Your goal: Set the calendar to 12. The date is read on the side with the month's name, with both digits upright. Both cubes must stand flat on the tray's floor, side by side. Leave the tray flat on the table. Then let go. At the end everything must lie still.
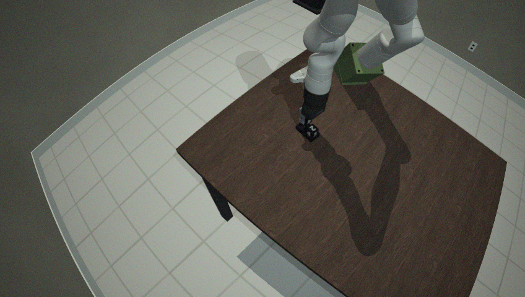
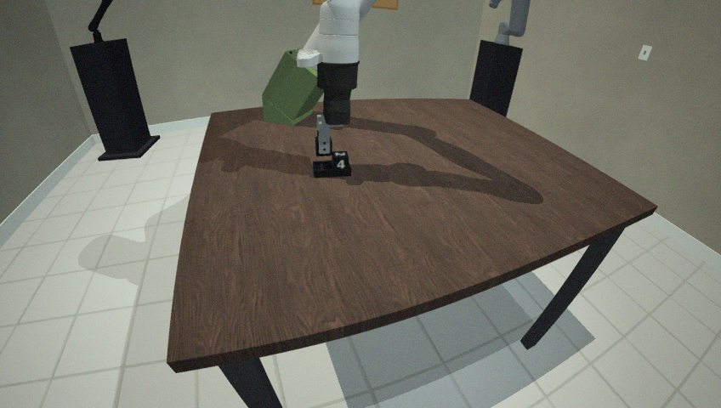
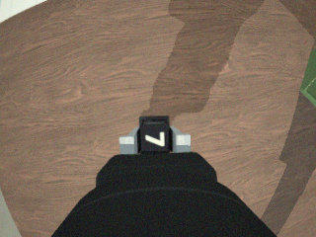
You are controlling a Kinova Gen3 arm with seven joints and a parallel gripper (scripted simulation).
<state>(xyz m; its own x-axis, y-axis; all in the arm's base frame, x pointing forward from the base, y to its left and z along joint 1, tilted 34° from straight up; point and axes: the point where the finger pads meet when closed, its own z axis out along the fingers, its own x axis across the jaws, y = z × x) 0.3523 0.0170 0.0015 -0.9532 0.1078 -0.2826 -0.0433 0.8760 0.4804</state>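
Right now my hand is 60 mm above the black tray and 20 mm to the right of it.
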